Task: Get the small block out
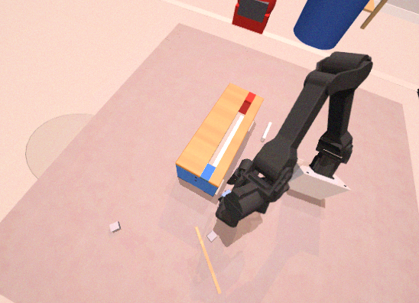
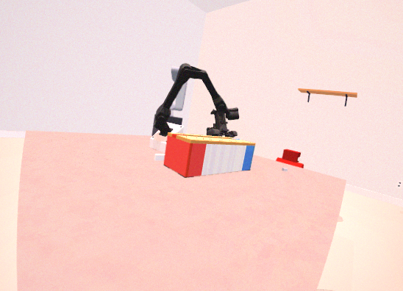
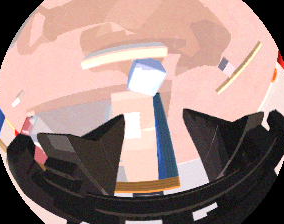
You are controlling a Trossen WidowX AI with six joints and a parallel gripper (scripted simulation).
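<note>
My gripper tip is 4 cm above the light-blue block and 2 cm past it. Round my gripper tip: box: 18 cm to the right, 3 cm ahead; then thin yellow stick: 19 cm to the left, 6 cm below, 2 cm behind.
</note>
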